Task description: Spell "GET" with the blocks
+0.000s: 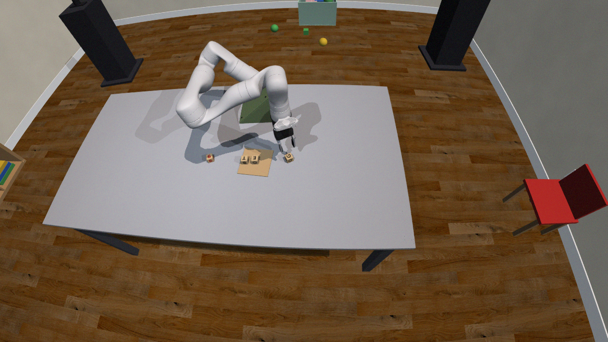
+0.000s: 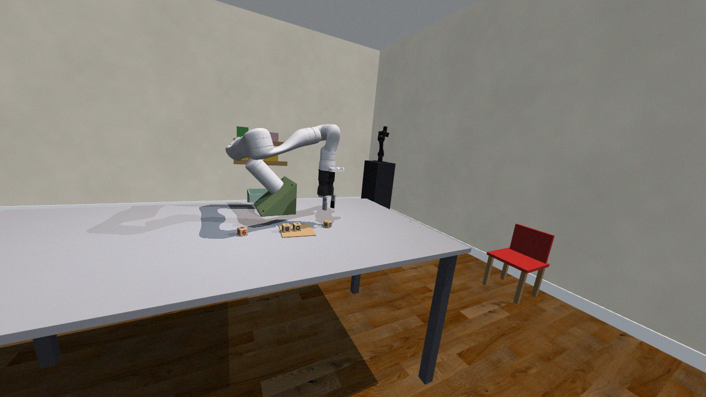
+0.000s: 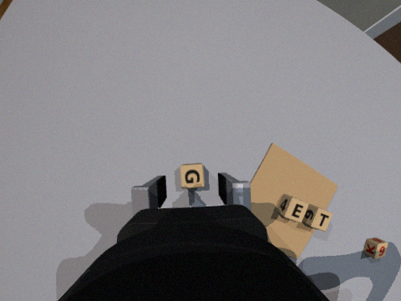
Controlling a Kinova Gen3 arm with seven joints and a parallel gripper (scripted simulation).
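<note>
Now: hand 9 cm above the G block. From my hand the other things lie so: tan mat 15 cm to the right, 10 cm below.
</note>
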